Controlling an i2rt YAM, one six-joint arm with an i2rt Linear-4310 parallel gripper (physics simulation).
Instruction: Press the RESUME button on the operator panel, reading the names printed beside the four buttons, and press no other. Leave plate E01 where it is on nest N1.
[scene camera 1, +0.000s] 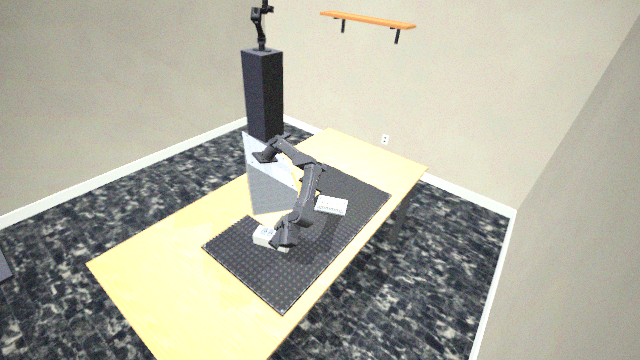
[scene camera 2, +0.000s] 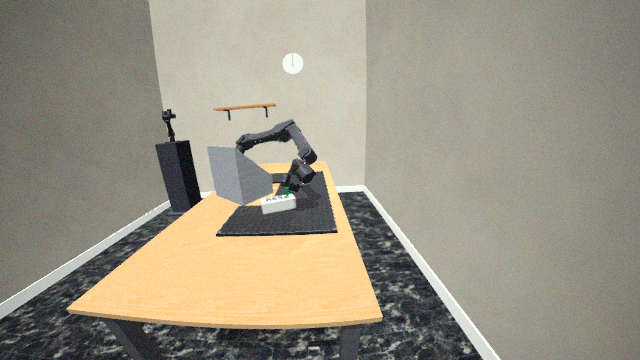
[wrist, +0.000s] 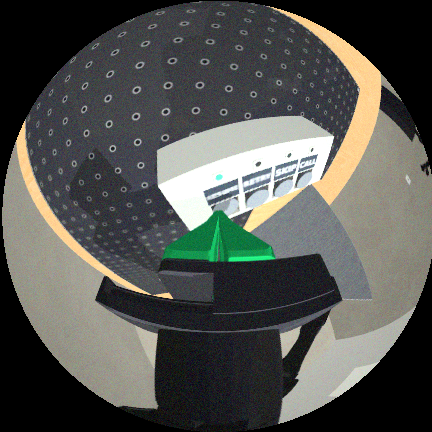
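Pixels of known places: gripper, fingertip midpoint: (scene camera 2: 287, 195) (wrist: 218, 215); arm's base, link origin: (scene camera 1: 265, 158) (scene camera 2: 235, 157).
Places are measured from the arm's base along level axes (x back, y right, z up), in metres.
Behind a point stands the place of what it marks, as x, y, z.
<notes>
The white operator panel (scene camera 1: 259, 239) {-0.244, 0.284, -0.193} (scene camera 2: 280, 205) {-0.296, 0.267, -0.200} (wrist: 225, 142) {-0.321, 0.257, -0.195} lies on the black mat. In the wrist view its labels read RESUME (blurred), RETRY, SKIP and CALL, beside round grey buttons. The lamp (wrist: 219, 177) {-0.329, 0.239, -0.176} by RESUME glows cyan; the other lamps are dark. My gripper (scene camera 2: 287, 192) {-0.323, 0.196, -0.176} (wrist: 218, 215) {-0.323, 0.196, -0.176} is shut and empty. Its green fingertips are at the RESUME button (wrist: 228, 204) {-0.314, 0.207, -0.178} and cover part of it; contact is hard to tell. The RETRY button (wrist: 257, 198) {-0.289, 0.215, -0.174} is to its right, uncovered. A white plate-like thing (scene camera 1: 331, 204) {-0.347, -0.133, -0.204} lies farther along the mat; its markings, and any nest under it, are unreadable.
A tall grey angled block (scene camera 1: 270, 192) {-0.124, 0.091, -0.105} (scene camera 2: 225, 175) {0.040, 0.089, -0.083} (wrist: 325, 245) {-0.101, 0.121, -0.108} stands close beside the panel, under the arm's base. The perforated black mat (scene camera 1: 250, 270) {-0.314, 0.405, -0.229} (scene camera 2: 310, 225) {-0.441, 0.415, -0.229} (wrist: 150, 100) {-0.375, 0.287, -0.229} lies on the wooden table (scene camera 1: 165, 280) {-0.083, 0.654, -0.242} (scene camera 2: 225, 280) {-0.187, 0.694, -0.242}. A dark pedestal (scene camera 1: 262, 95) (scene camera 2: 177, 175) with another small arm stands behind.
</notes>
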